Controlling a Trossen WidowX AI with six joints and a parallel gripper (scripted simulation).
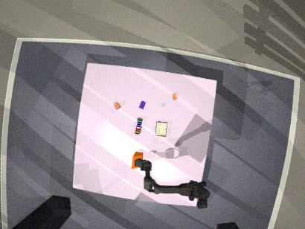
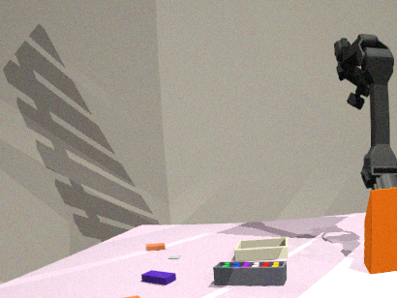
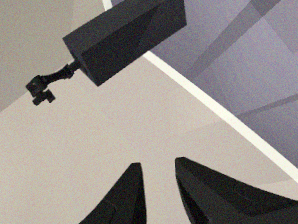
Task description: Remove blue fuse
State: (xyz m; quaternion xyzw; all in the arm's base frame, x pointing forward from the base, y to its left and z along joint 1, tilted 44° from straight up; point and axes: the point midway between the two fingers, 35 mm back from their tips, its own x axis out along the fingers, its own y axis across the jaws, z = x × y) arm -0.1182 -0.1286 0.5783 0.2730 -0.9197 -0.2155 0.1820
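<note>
The green fuse lies 530 mm ahead of my gripper tip, 500 mm to the left of it and 410 mm below it. From my gripper tip the other things lie so: cream tray: 450 mm ahead, 430 mm below, 300 mm to the left; blue fuse: 510 mm to the left, 510 mm ahead, 410 mm below; purple fuse: 510 mm to the left, 490 mm ahead, 410 mm below.
</note>
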